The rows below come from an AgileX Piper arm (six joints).
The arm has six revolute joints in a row. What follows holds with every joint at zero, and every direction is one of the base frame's.
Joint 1 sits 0.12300 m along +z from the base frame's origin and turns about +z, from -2.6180 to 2.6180 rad.
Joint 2 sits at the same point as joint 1 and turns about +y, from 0.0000 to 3.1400 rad.
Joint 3 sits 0.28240 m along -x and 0.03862 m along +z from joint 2 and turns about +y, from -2.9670 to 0.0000 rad.
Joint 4 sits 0.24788 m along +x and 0.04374 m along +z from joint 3 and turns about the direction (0.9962, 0, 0.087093), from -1.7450 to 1.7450 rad.
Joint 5 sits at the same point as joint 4 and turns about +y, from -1.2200 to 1.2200 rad.
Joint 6 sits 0.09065 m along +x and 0.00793 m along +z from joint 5 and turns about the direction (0.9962, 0, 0.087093), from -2.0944 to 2.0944 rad.
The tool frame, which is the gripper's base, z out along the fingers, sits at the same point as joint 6; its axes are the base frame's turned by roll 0.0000, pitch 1.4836 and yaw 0.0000 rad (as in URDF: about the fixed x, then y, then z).
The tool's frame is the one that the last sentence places.
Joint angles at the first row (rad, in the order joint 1, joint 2, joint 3, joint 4, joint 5, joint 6):
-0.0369 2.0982 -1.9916 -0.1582 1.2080 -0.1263
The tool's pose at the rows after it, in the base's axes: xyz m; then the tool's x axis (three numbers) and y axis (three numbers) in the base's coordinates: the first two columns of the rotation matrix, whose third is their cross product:
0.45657 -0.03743 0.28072 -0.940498 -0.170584 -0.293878 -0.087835 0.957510 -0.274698
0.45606 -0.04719 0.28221 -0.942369 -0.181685 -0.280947 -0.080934 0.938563 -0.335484
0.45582 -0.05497 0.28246 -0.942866 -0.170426 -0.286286 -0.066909 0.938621 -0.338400
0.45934 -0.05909 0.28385 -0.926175 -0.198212 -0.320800 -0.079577 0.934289 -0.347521
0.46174 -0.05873 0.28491 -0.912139 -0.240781 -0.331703 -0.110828 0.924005 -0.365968
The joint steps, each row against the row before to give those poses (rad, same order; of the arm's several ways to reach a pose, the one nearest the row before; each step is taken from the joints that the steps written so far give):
-0.0012 0.0016 0.0001 -0.0793 -0.0012 -0.0008
-0.0099 0.0000 -0.0001 -0.0641 -0.0012 -0.0004
-0.0169 0.0000 0.0000 -0.0016 -0.0072 -0.0022
-0.0104 -0.0001 0.0001 0.0055 -0.0482 -0.0268
0.0010 0.0001 0.0000 -0.0031 -0.0281 -0.0349

